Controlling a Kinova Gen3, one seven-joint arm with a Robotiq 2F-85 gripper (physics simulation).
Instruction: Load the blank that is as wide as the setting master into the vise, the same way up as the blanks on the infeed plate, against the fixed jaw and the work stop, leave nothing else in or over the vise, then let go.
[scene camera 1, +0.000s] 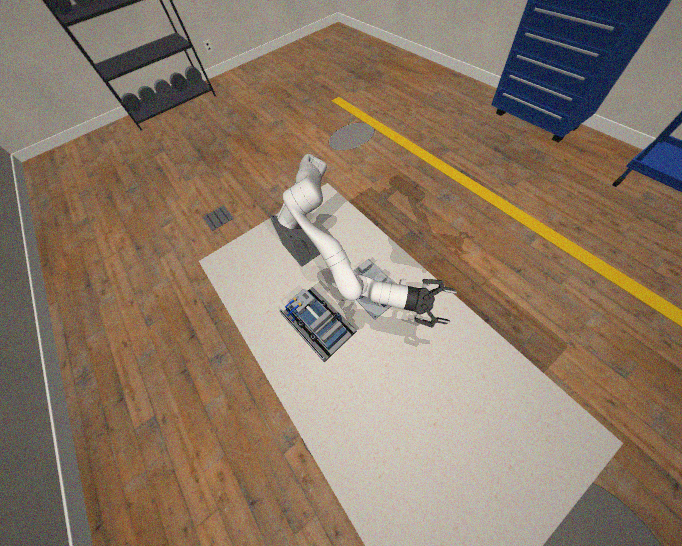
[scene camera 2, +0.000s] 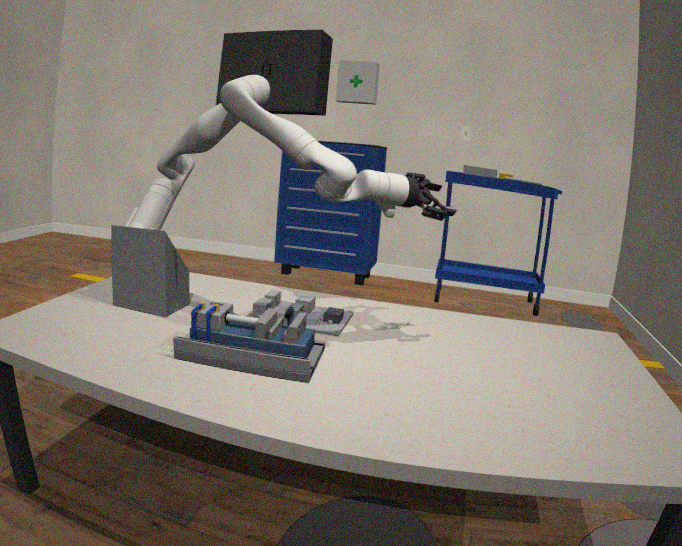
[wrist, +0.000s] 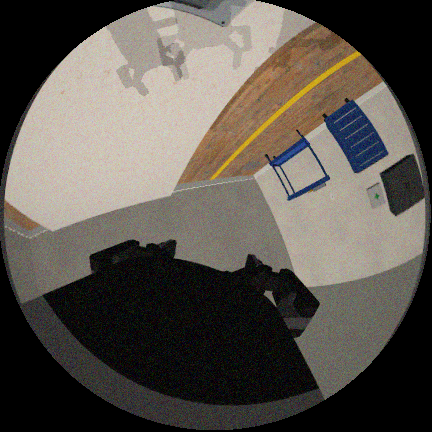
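Pixels of known places: gripper, between the fingertips: (scene camera 1: 452, 307) (scene camera 2: 447, 199) (wrist: 209, 255); arm's base, origin of its link: (scene camera 1: 287, 223) (scene camera 2: 137, 241).
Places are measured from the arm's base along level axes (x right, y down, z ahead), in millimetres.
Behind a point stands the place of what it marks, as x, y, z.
Note:
The vise (scene camera 1: 321, 323) {182, 104, 459} (scene camera 2: 250, 336) {221, 123, 427} has a blue body, grey jaws and a pale spindle, and stands in a grey tray. Whether a blank lies between its jaws is too small to tell. The grey infeed plate (scene camera 1: 373, 310) {-36, 175, 544} (scene camera 2: 339, 328) {-47, 175, 573} (wrist: 220, 16) lies beyond the vise, partly hidden by the arm in scene camera 1. Grey blocks and a dark block (scene camera 2: 333, 314) {-81, 151, 550} show behind the vise, the dark one on the plate. Which blank matches the setting master cannot be told. My gripper (scene camera 1: 449, 306) {-119, -173, 808} (scene camera 2: 446, 199) {-119, -173, 808} (wrist: 209, 255) {-119, -173, 808} is open and empty, high above the table, well to the side of vise and plate.
The grey tray (scene camera 2: 238, 361) {277, 159, 421} around the vise has raised walls. Blue and yellow straps (scene camera 2: 208, 324) {252, 101, 342} stand at the vise's end near the robot's grey pedestal (scene camera 2: 139, 273) {52, 74, 38}. A blue cabinet (scene camera 2: 329, 210) and a blue cart (scene camera 2: 494, 180) stand beyond the table.

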